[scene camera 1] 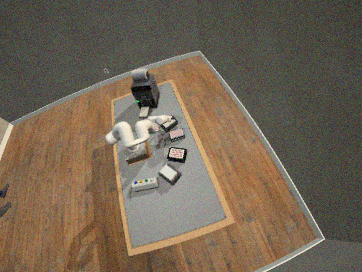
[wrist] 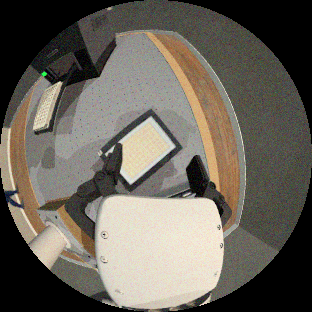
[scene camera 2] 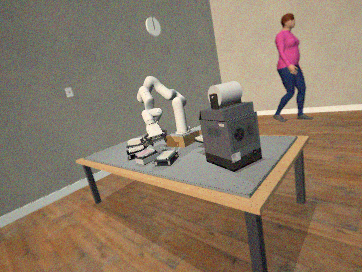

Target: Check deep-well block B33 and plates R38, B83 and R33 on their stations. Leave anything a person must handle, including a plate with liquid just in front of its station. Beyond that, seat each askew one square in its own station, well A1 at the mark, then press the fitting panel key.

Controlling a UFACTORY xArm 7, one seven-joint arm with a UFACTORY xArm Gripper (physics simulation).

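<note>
A yellow-welled plate [scene camera 1: 168, 122] [scene camera 2: 167, 157] [wrist: 145, 150] lies in a dark station frame; in the wrist view its edges look parallel to the frame. A pink plate [scene camera 1: 176, 134] [scene camera 2: 146, 155] is beside it, mostly hidden by the hand in the wrist view. A black-framed item with red-and-white wells [scene camera 1: 177, 154] and a white-topped item [scene camera 1: 169, 173] follow along the row. Labels and liquid are too small to read. The button panel [scene camera 1: 144, 184] has coloured keys. My gripper [scene camera 2: 155, 138] [wrist: 157, 156] is open and empty, above the yellow plate's near side.
A dark instrument [scene camera 1: 145, 94] [scene camera 2: 231, 135] [wrist: 67, 55] with a green light stands at one table end, a pale welled plate [scene camera 1: 144, 112] [wrist: 48, 106] at its front. The arm's wooden base block [scene camera 1: 138, 158] [scene camera 2: 182, 139] is near the row. A person [scene camera 2: 288, 55] stands beyond the table.
</note>
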